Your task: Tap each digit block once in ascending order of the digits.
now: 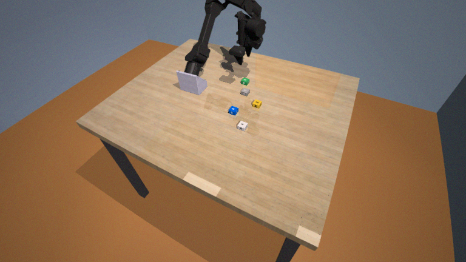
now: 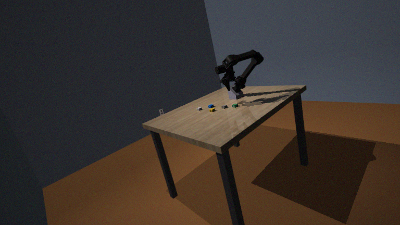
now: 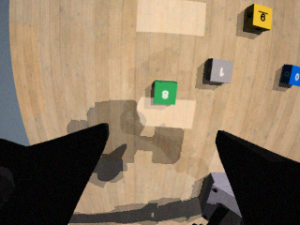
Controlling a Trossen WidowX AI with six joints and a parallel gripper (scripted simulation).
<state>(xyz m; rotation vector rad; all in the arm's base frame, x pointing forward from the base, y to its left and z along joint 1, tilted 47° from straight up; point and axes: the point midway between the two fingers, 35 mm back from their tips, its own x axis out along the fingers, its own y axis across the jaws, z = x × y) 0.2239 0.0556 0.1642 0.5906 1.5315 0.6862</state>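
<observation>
Now: the blue block 22 cm to the right of my gripper tip, 12 cm below it and 6 cm ahead of it. The rest, counted from my gripper tip: green block 12 cm below, 1 cm to the right, 1 cm ahead; then yellow block 14 cm ahead, 13 cm to the right, 12 cm below; then grey block 12 cm below, 8 cm to the right, 5 cm ahead.
</observation>
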